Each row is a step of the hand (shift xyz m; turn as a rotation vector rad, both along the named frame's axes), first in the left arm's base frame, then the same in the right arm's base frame.
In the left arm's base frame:
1: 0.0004 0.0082 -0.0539 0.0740 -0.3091 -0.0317
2: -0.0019 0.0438 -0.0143 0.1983 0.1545 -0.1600
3: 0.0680 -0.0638 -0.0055 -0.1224 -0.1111 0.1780
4: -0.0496 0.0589 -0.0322 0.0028 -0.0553 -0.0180
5: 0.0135 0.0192 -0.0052 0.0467 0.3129 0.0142
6: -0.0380 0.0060 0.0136 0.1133 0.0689 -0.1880
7: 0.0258 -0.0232 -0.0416 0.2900 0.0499 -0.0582
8: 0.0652 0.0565 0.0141 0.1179 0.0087 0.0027
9: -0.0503 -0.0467 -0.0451 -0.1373 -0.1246 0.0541
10: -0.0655 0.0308 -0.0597 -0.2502 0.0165 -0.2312
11: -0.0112 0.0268 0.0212 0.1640 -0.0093 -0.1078
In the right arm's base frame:
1: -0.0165 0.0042 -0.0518 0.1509 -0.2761 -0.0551
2: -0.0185 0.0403 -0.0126 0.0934 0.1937 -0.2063
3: 0.0798 -0.0417 -0.0249 -0.0318 -0.1291 0.2033
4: -0.0715 0.0397 -0.0165 0.0141 -0.0532 -0.0188
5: 0.0053 0.0219 -0.0085 -0.0460 0.3133 0.0051
6: -0.0330 -0.0043 0.0236 0.0333 0.0855 -0.2110
7: 0.0194 -0.0176 -0.0474 0.2356 0.1272 -0.1352
8: 0.0468 0.0737 -0.0036 0.1063 0.0425 -0.0298
9: -0.0443 -0.0622 -0.0301 -0.0746 -0.1549 0.0881
10: -0.0851 0.0064 -0.0389 -0.2961 -0.0723 -0.1531
11: -0.0125 0.0238 0.0238 0.1244 0.0310 -0.1489

